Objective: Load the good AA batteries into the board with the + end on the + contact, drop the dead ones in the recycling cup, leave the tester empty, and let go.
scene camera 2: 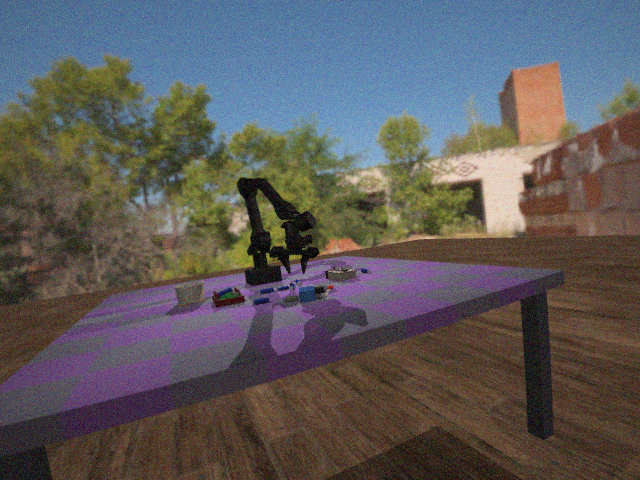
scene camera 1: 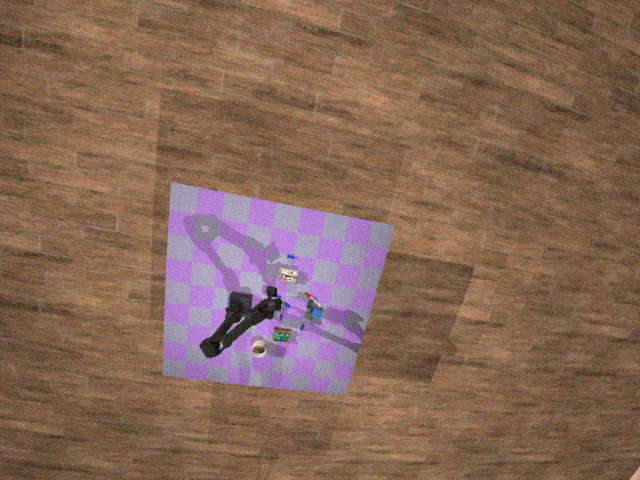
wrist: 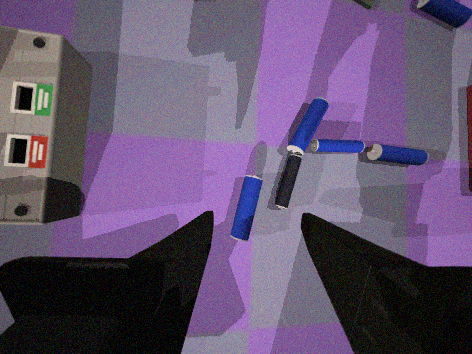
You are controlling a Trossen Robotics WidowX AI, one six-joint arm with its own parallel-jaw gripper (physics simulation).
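Frame: origin at the arm's base, x left, y back, z up, level; millimetres.
Where they show: gripper, fingertip midpoint: (scene camera 2: pixel 296 273) (scene camera 1: pixel 275 298) (wrist: pixel 257 218); arm's base at its link origin: (scene camera 2: pixel 261 267) (scene camera 1: pixel 237 306).
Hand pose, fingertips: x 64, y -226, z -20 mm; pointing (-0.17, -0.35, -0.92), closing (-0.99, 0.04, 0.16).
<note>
Things, the pixels of their top centre, and the offset from my fingertips. "spot": a spot on its surface instead.
- black battery at its top centre: (wrist: pixel 291 181) dx -36, dy -22, dz -28 mm
- tilted-looking blue battery at its top centre: (wrist: pixel 312 124) dx -54, dy -68, dz -24 mm
- tester at its top centre: (scene camera 2: pixel 339 266) (scene camera 1: pixel 288 277) dx +153, dy -58, dz +5 mm
- green-and-red board at its top centre: (scene camera 2: pixel 226 290) (scene camera 1: pixel 281 337) dx -276, dy -61, dz +0 mm
- pale cup at its top centre: (scene camera 2: pixel 189 284) (scene camera 1: pixel 258 351) dx -374, dy +76, dz +22 mm
- blue block at its top centre: (scene camera 2: pixel 306 288) (scene camera 1: pixel 316 314) dx -91, dy -266, dz -8 mm
- red-tipped stick at a spot on its surface: (scene camera 2: pixel 329 287) (scene camera 1: pixel 308 295) spot: dx +23, dy -198, dz -34 mm
- separate blue battery at its top centre: (scene camera 2: pixel 261 298) (scene camera 1: pixel 302 327) dx -204, dy -191, dz -24 mm
My gripper (scene camera 2: pixel 296 272) (wrist: pixel 257 218) is open and empty, above the table. Ahead of its fingertips in the wrist view lie a blue battery (wrist: pixel 246 207), a black battery (wrist: pixel 288 181), a tilted-looking blue battery (wrist: pixel 310 125), a thinner blue one (wrist: pixel 339 146) and another blue one (wrist: pixel 398 154). Another blue battery (scene camera 1: pixel 291 256) (scene camera 2: pixel 364 270) lies beyond the tester (scene camera 1: pixel 288 275) (scene camera 2: pixel 340 273) (wrist: pixel 30 65); the tester's cradle is outside the wrist view. The green-and-red board (scene camera 1: pixel 282 334) (scene camera 2: pixel 228 297) has a blue shape on it. The pale cup (scene camera 2: pixel 189 293) stands beside it; its contents are unclear.
A blue block (scene camera 1: pixel 316 312) (scene camera 2: pixel 307 293) with dark parts and a red-tipped stick (scene camera 1: pixel 307 294) (scene camera 2: pixel 329 287) lie across the batteries from the arm base. A separate blue battery (scene camera 1: pixel 302 327) (scene camera 2: pixel 262 300) lies between the block and the board.
</note>
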